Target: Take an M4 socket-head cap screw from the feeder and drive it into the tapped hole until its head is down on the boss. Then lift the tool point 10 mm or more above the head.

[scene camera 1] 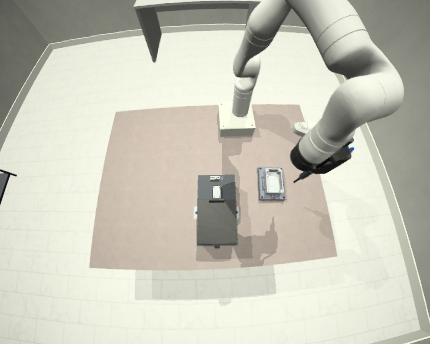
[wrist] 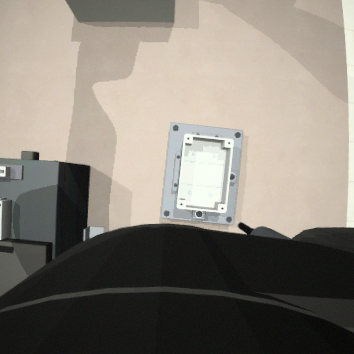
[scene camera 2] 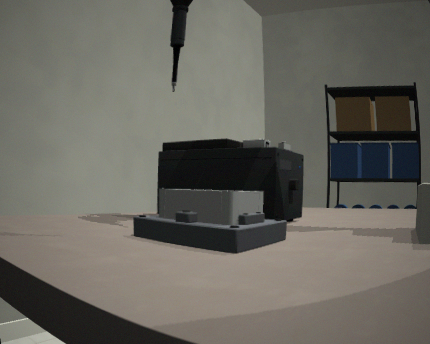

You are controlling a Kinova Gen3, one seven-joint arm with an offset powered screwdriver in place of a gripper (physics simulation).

I see a grey fixture plate (wrist: 175,138), a dark screw feeder (scene camera 2: 254,170) and a dark cover (scene camera 1: 216,222).
The dark screw feeder shows as well in scene camera 1 (scene camera 1: 205,187). The dark cover also shows in scene camera 2 (scene camera 2: 212,143).
